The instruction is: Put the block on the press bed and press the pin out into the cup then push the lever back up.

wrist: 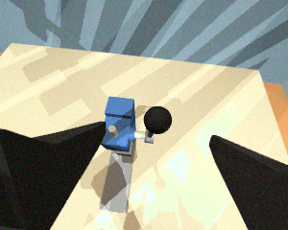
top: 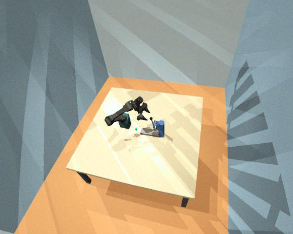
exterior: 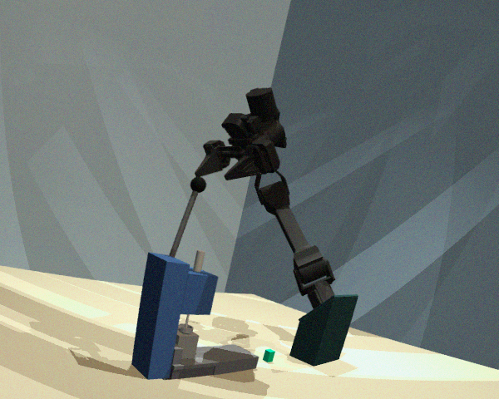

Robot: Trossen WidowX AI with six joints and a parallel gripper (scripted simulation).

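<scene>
The grey lever is 3 cm ahead of my gripper tip, 1 cm to the left of it and 10 cm below it. Round my gripper tip: thin punch rod (3 cm ahead, 8 cm to the left, 22 cm below); then small grey piece (4 cm ahead, 27 cm to the left, 36 cm below); then small green cube (20 cm behind, 7 cm to the left, 35 cm below).
</scene>
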